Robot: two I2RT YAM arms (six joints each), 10 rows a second.
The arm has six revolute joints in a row. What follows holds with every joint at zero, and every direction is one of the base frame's. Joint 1 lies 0.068 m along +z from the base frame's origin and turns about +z. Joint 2 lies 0.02 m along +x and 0.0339 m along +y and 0.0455 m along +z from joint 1 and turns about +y. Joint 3 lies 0.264 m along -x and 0.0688 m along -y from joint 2 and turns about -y. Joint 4 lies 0.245 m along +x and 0.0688 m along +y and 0.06 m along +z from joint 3 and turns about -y. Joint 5 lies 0.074 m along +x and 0.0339 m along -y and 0.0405 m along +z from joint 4 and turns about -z. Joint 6 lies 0.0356 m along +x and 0.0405 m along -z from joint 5 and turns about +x. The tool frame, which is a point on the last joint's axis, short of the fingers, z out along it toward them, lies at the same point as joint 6; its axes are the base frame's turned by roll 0, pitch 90 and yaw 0 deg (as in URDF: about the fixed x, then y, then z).
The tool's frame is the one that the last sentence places.
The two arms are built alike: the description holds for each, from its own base.
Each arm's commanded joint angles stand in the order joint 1, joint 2, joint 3, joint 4, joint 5, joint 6.
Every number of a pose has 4 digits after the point. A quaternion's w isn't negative.
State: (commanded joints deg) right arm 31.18 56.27 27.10 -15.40 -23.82 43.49; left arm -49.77 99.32 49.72 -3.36 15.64 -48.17
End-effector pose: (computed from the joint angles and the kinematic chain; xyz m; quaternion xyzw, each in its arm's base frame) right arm 0.1572 0.1120 0.1912 0.0175 0.9059 0.3805 0.1850; left arm 0.2074 -0.2600 0.1399 0.0563 0.9387 -0.3221 0.1092
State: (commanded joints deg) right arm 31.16 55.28 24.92 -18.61 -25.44 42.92; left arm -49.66 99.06 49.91 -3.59 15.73 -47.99
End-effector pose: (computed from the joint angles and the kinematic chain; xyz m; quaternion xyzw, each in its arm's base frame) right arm 0.1470 0.1068 0.1784 0.0168 0.9167 0.3705 0.1486; left arm 0.2080 -0.2599 0.1420 0.0574 0.9380 -0.3236 0.1107
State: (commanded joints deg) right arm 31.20 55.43 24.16 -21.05 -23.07 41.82; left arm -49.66 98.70 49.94 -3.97 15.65 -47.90
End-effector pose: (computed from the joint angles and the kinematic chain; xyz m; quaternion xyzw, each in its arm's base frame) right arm 0.1433 0.1031 0.1705 0.0215 0.9293 0.3404 0.1417; left arm 0.2077 -0.2594 0.1436 0.0579 0.9380 -0.3231 0.1116
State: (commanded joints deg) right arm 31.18 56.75 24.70 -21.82 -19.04 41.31; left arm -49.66 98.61 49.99 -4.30 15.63 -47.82
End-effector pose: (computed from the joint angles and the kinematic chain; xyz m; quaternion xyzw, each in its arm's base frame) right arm 0.1465 0.1022 0.1682 0.0317 0.9385 0.3076 0.1537; left arm 0.2075 -0.2591 0.1440 0.0583 0.9385 -0.3218 0.1108
